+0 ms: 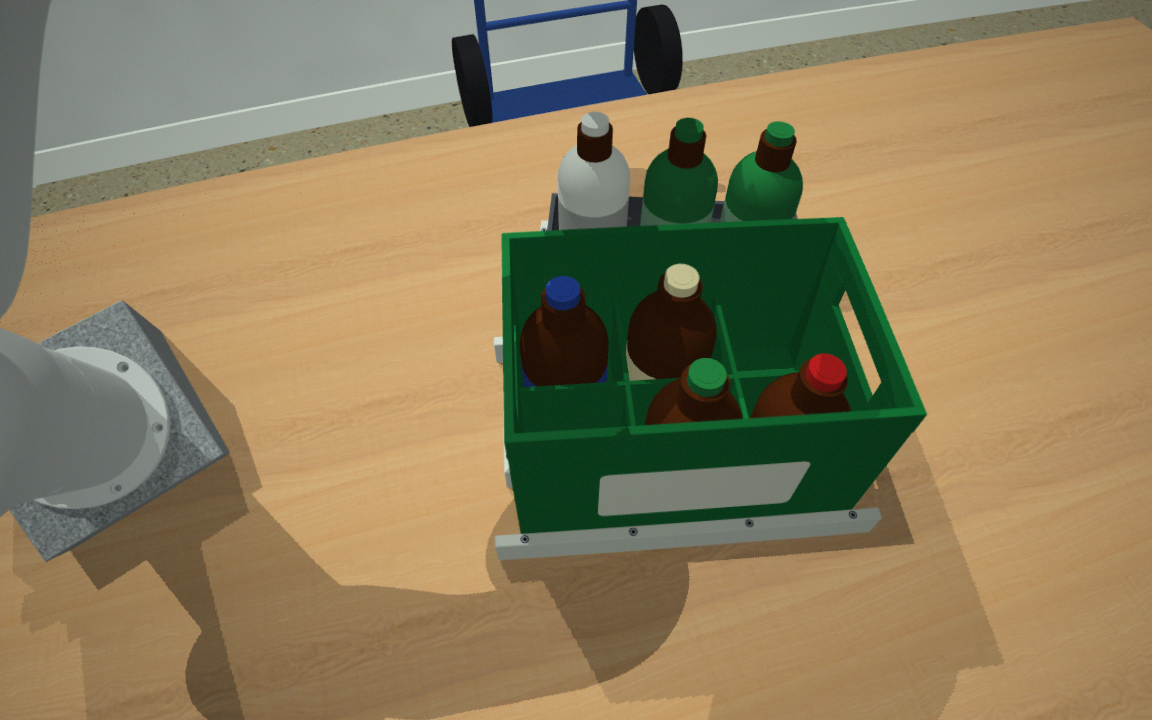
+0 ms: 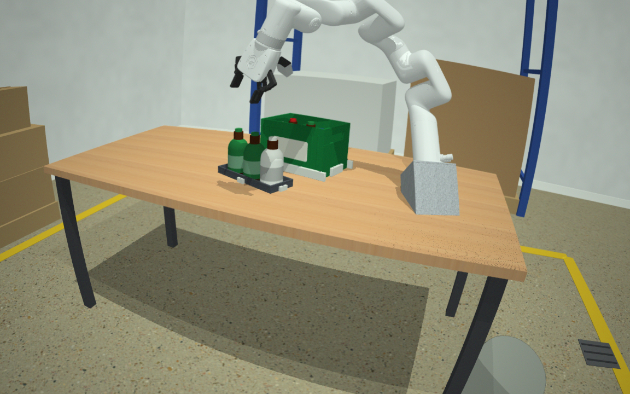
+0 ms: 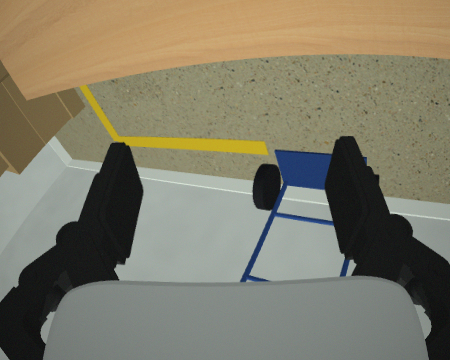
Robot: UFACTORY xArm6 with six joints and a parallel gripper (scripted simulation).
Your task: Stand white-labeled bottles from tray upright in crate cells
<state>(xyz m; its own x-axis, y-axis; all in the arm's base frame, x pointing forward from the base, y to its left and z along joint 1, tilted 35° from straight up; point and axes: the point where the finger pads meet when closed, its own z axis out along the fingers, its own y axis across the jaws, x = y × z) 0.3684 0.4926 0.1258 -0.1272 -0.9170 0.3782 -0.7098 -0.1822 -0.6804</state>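
My gripper is now 1 cm past the white-labeled bottle, 15 cm to the left of it and 23 cm above it. Also, from my hand: green bottle 8 cm ahead, 18 cm to the right, 23 cm below; brown bottle 8 cm behind, 35 cm to the right, 23 cm below; dark tray 8 cm ahead, 17 cm to the right, 31 cm below.
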